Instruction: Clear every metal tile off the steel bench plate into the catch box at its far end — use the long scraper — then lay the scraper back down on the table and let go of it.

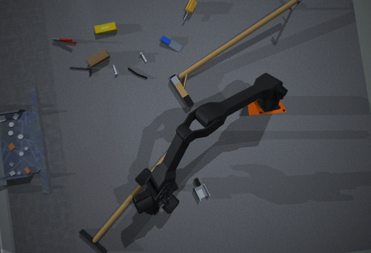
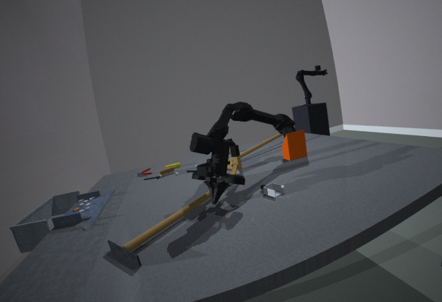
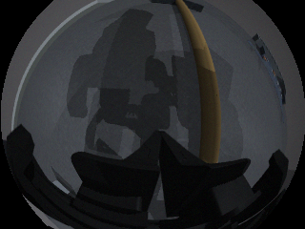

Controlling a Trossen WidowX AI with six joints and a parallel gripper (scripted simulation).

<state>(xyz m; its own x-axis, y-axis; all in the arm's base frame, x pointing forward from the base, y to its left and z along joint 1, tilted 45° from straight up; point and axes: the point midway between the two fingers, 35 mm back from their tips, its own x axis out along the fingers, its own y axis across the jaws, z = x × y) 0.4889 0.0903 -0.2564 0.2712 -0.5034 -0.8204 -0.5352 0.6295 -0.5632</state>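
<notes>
My gripper tip is now 5 cm below the long scraper, 5 cm short of it and 3 cm to the left of it. Also, from my gripper tip: hex key (56 cm to the right, 18 cm ahead, 1 cm below); then wooden block (59 cm to the right, 11 cm ahead); then small metal scoop (19 cm behind, 2 cm to the left).
</notes>
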